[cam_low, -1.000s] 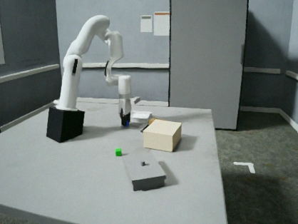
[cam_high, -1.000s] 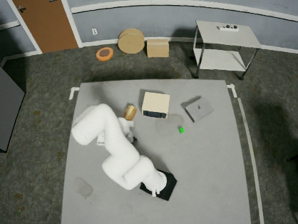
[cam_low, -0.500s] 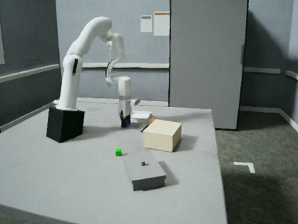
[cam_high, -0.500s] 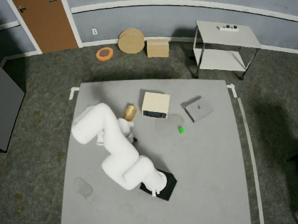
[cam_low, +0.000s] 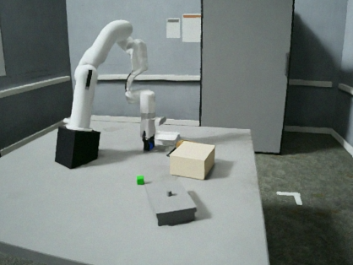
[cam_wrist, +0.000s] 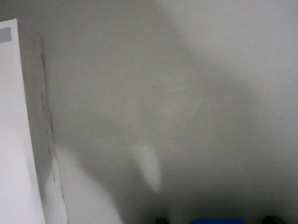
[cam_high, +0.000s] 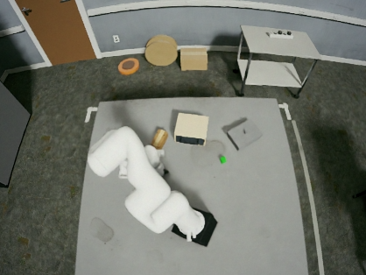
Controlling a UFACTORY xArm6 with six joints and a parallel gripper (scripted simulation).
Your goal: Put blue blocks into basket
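The white basket is 60 mm ahead of my hand, 140 mm to the left of it and 10 mm below it. Round my hand: light wooden cabinet 240 mm ahead, 220 mm to the right, 20 mm above; then brown box 210 mm ahead, 30 mm to the right, 10 mm above; then dark-rimmed drawer 230 mm ahead, 220 mm to the right, 20 mm above.
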